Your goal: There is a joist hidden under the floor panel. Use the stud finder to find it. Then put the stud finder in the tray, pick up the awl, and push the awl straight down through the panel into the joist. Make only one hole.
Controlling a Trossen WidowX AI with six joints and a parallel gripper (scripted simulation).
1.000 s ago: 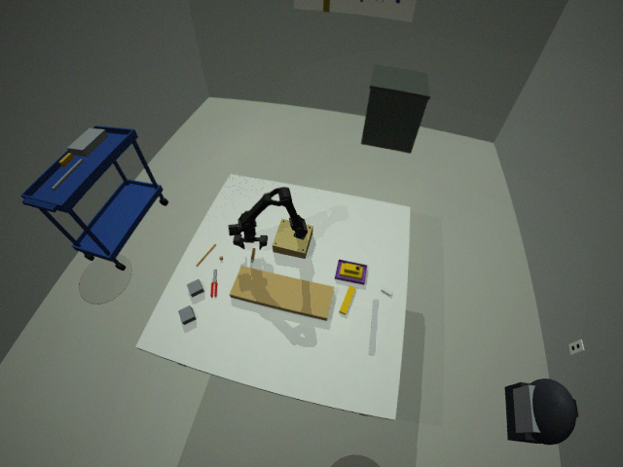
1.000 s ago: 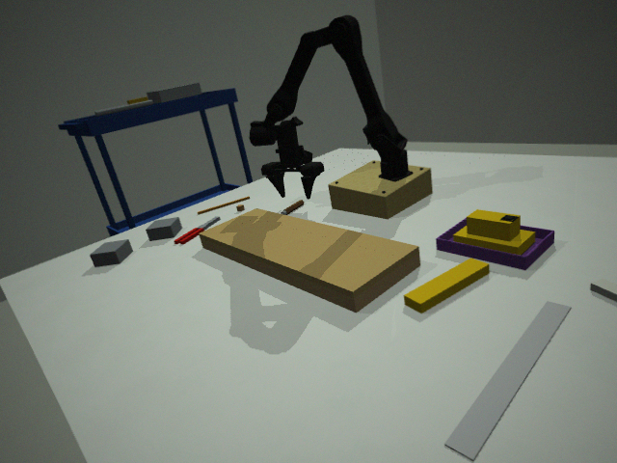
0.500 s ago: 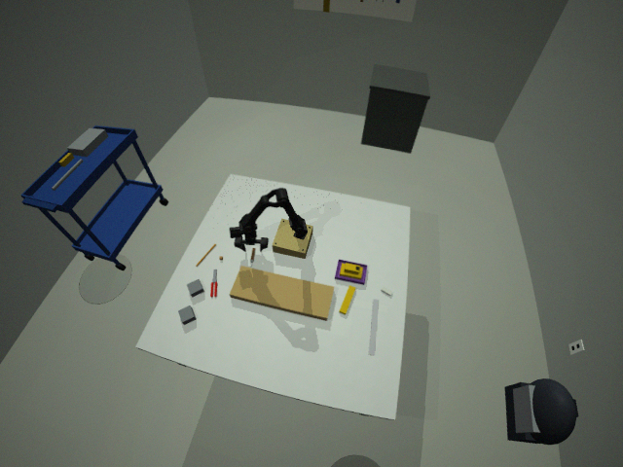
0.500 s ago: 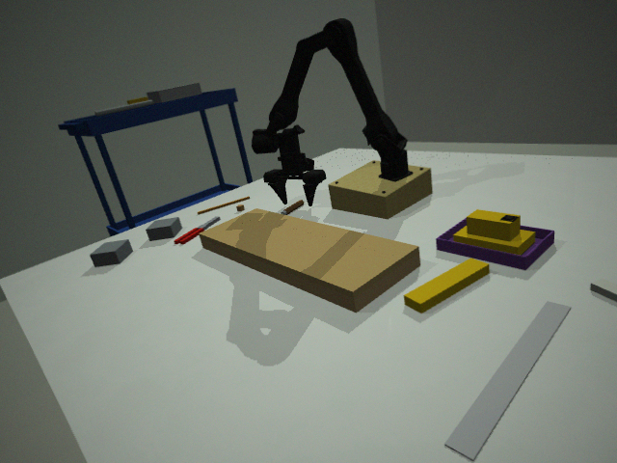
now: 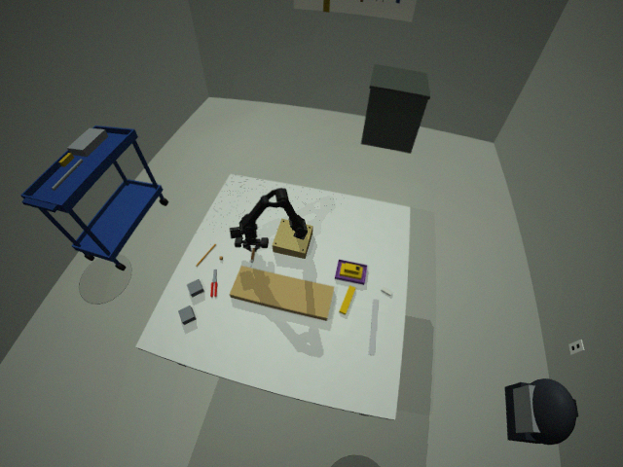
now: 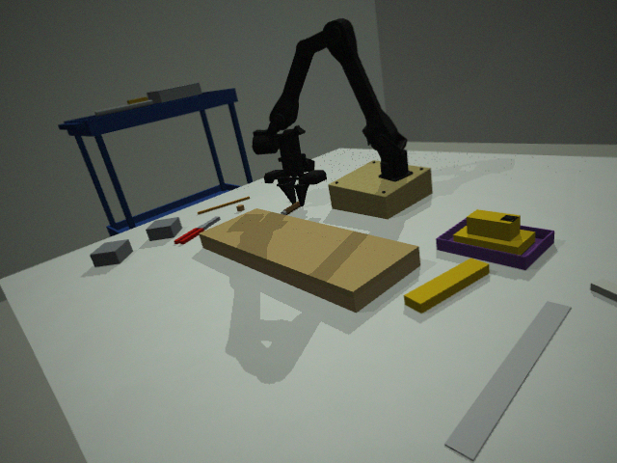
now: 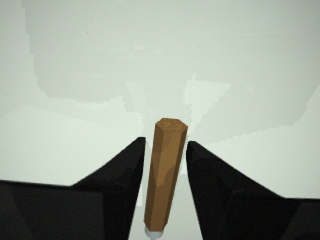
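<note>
My gripper tip is now 50 mm short of the awl and 20 mm to the right of it. Also, from my gripper tip: purple tray (90 mm behind, 570 mm to the left, 10 mm above); then yellow stud finder (90 mm behind, 580 mm to the left, 50 mm above); then thin wooden stick (140 mm ahead, 250 mm to the right).
</note>
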